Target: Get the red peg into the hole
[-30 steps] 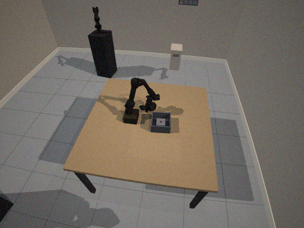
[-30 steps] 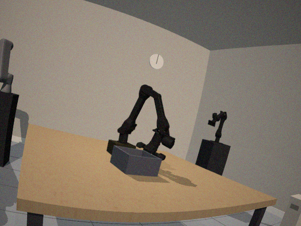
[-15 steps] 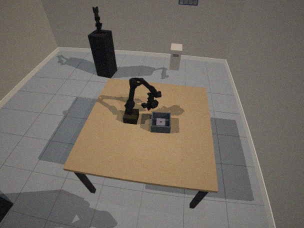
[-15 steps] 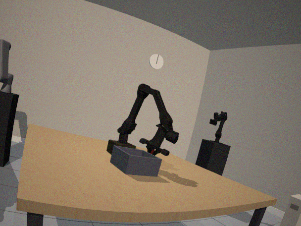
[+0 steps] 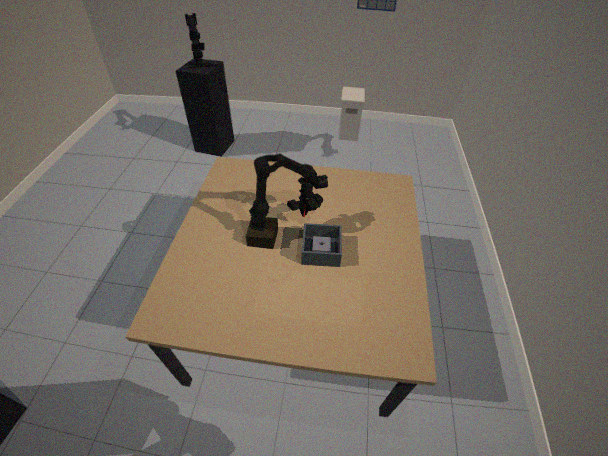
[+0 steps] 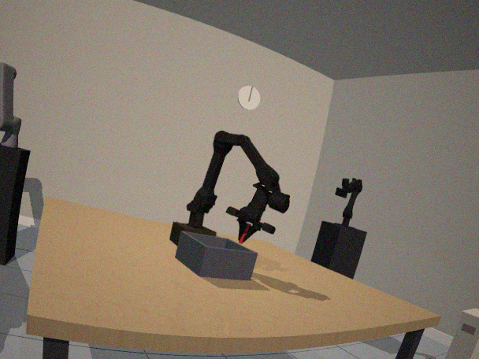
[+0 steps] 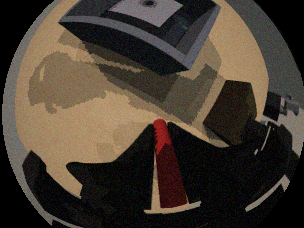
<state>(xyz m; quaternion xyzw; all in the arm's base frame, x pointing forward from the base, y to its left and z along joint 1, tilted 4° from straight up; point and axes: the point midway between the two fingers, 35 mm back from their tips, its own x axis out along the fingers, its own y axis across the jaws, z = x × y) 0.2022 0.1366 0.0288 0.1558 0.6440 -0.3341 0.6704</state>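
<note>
Right now my gripper tip is 13 cm to the left of the light grey plate, 13 cm short of it and 5 cm above it. From my gripper tip the other things lie so: red peg: 3 cm above, 1 cm to the left; grey box: 13 cm to the right, 13 cm ahead, 7 cm below.
</note>
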